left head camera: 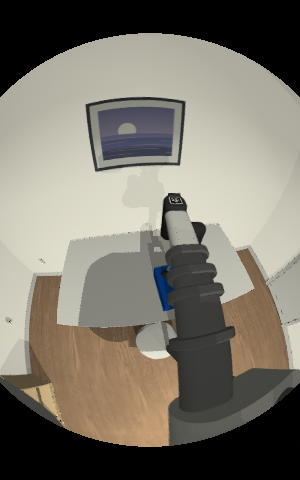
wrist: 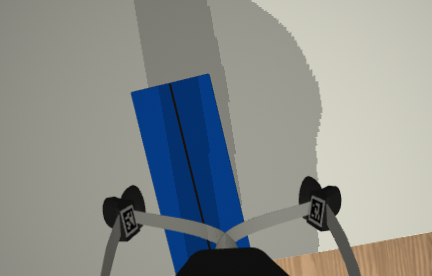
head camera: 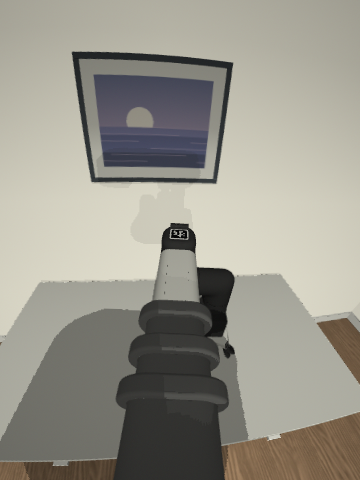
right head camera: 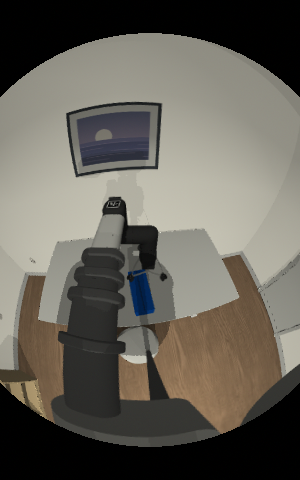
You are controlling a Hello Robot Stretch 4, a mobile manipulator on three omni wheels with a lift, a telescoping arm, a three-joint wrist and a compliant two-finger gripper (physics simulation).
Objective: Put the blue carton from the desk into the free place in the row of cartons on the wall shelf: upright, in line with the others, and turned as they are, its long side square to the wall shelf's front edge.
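The blue carton (left head camera: pixel 161 290) (right head camera: pixel 142 295) (wrist: pixel 200 150) sits on the desk (head camera: pixel 300 360) (left head camera: pixel 75 300) (right head camera: pixel 210 290) (wrist: pixel 60 125), with a thin black line along its top. Its long side runs roughly from the wall toward the desk's front edge, a little slanted in the wrist view. My gripper (right head camera: pixel 147 277) (wrist: pixel 221 198) is open and empty, pointing down above the carton. In the wrist view the carton lies between the two fingertips sideways, nearer the left one, slightly turned against the gripper. In the head camera view the arm hides the carton. The wall shelf and its row of cartons do not show.
A framed picture (head camera: pixel 152 117) (left head camera: pixel 135 134) (right head camera: pixel 115 139) hangs on the wall behind the desk. A round white object (left head camera: pixel 152 342) (right head camera: pixel 135 346) stands at the desk's front edge, lower down. A light wooden piece (left head camera: pixel 47 395) (right head camera: pixel 22 392) shows at the lower left.
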